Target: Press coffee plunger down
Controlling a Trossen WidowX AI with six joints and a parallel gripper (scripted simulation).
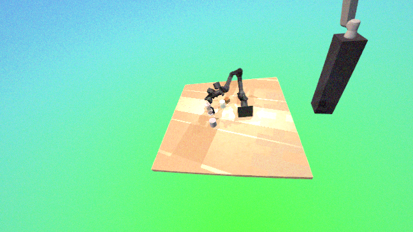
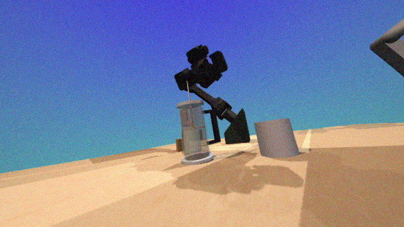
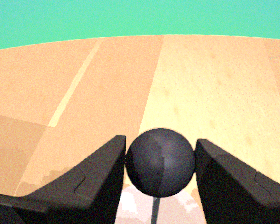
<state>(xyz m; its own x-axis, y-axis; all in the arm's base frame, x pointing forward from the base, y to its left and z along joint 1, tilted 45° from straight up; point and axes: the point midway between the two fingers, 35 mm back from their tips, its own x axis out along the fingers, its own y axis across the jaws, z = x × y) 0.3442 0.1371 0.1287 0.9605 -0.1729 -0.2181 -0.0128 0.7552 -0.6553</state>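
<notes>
My gripper tip is now 110 mm above the coffee press, 30 mm past it and 10 mm to the right of it. From my gripper tip the other things lie so: small brown block (200 mm to the right, 190 mm below, 190 mm behind).
</notes>
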